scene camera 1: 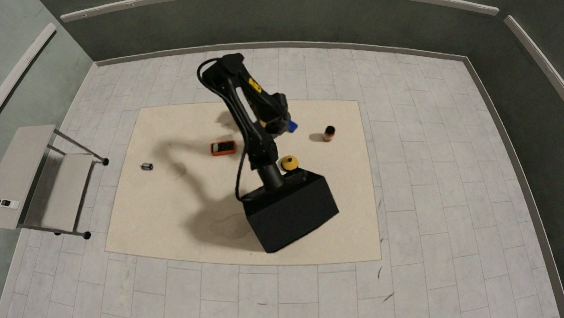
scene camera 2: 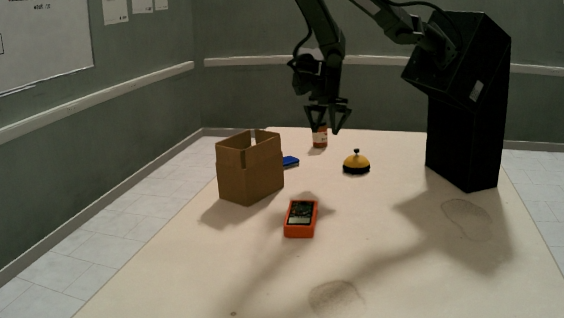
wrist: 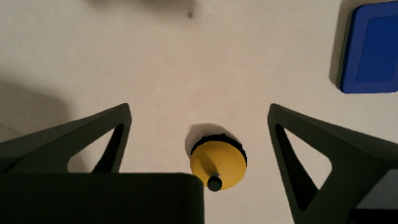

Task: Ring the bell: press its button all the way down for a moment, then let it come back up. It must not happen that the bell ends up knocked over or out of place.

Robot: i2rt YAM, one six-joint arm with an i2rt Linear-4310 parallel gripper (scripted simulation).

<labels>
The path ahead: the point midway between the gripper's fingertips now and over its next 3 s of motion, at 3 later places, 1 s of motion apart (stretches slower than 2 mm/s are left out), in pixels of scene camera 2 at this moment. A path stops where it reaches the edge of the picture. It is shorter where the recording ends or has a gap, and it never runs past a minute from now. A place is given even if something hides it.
My gripper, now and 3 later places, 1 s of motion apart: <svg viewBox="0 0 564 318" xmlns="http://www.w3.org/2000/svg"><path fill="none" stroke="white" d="M324 133L357 126L359 130L359 144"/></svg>
</labels>
